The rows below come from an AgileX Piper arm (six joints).
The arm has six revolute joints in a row. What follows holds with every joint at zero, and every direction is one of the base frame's. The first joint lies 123 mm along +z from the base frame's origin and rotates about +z. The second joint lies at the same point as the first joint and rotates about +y. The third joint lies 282.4 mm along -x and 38.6 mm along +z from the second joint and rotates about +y. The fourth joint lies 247.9 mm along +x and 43.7 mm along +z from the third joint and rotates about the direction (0.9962, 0, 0.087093). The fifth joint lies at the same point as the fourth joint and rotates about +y. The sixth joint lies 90.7 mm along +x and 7.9 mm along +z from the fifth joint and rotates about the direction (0.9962, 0, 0.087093). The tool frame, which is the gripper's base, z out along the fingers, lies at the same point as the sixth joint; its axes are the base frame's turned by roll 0, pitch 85 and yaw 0 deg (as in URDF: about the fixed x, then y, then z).
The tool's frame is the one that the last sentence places.
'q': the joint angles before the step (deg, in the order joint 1, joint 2, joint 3, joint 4, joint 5, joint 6). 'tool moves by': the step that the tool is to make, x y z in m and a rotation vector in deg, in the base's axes. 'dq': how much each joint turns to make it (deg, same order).
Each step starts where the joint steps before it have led.
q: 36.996, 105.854, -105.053, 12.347, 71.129, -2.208
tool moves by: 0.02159, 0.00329, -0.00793, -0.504, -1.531, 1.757
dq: -1.439, 4.182, -4.399, 0.081, 0.002, -3.554
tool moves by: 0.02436, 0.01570, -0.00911, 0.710, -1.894, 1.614
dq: -0.238, 6.554, -8.087, 0.312, 0.001, -2.047
